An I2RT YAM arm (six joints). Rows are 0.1 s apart.
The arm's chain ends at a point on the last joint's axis. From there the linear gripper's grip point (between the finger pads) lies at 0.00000 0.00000 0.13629 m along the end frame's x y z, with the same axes.
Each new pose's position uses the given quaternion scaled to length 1; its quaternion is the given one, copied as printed.
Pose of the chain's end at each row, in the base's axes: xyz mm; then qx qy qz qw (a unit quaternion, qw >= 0):
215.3 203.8 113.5 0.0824 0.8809 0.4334 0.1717
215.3 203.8 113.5 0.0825 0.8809 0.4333 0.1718
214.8 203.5 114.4 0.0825 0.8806 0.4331 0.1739
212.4 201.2 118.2 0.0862 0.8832 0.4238 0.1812
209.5 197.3 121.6 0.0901 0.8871 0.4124 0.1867
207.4 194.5 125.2 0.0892 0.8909 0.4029 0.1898
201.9 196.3 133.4 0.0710 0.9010 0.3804 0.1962
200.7 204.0 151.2 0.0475 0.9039 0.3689 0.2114
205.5 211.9 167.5 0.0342 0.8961 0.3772 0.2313
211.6 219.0 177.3 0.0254 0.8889 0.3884 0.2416
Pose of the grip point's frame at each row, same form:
266.3 304.0 36.4 0.0824 0.8809 0.4334 0.1717
266.3 304.0 36.4 0.0825 0.8809 0.4333 0.1718
266.3 303.5 37.5 0.0825 0.8806 0.4331 0.1739
266.0 299.0 39.8 0.0862 0.8832 0.4238 0.1812
264.8 292.4 41.2 0.0901 0.8871 0.4124 0.1867
263.3 287.7 43.0 0.0892 0.8909 0.4029 0.1898
257.4 285.9 47.0 0.0710 0.9010 0.3804 0.1962
257.6 292.1 64.2 0.0475 0.9039 0.3689 0.2114
265.5 301.9 84.6 0.0342 0.8961 0.3772 0.2313
272.8 311.4 98.0 0.0254 0.8889 0.3884 0.2416

